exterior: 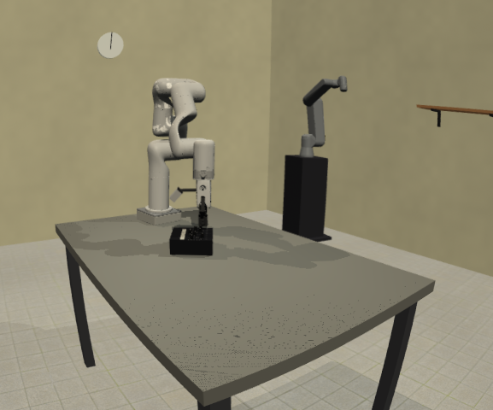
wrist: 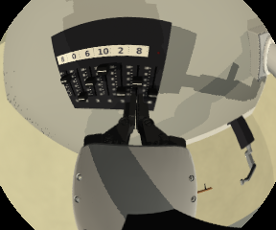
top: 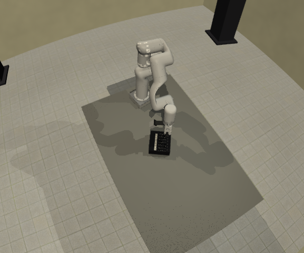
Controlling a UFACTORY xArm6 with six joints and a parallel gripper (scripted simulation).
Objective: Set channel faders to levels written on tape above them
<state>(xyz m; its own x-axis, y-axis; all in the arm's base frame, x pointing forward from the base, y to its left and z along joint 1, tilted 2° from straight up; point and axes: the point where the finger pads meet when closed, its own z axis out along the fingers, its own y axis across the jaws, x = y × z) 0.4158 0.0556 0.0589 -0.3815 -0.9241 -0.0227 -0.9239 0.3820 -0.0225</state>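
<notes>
Right now my hand is 3 cm past the master fader cap and 3 cm above it.
</notes>
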